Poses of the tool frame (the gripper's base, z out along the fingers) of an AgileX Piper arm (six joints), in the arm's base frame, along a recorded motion.
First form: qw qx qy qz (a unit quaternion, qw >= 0); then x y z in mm.
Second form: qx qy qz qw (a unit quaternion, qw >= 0); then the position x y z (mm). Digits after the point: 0 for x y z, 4 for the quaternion.
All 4 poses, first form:
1: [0.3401, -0.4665, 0.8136, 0.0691, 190, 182, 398]
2: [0.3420, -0.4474, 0.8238, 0.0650, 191, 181, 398]
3: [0.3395, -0.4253, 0.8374, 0.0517, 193, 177, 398]
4: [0.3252, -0.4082, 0.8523, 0.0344, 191, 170, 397]
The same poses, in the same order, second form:
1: [-0.4665, 0.8136, 0.0691, 0.3401, 190, 182, 398]
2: [-0.4474, 0.8238, 0.0650, 0.3420, 191, 181, 398]
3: [-0.4253, 0.8374, 0.0517, 0.3395, 193, 177, 398]
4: [-0.4082, 0.8523, 0.0344, 0.3252, 191, 170, 397]
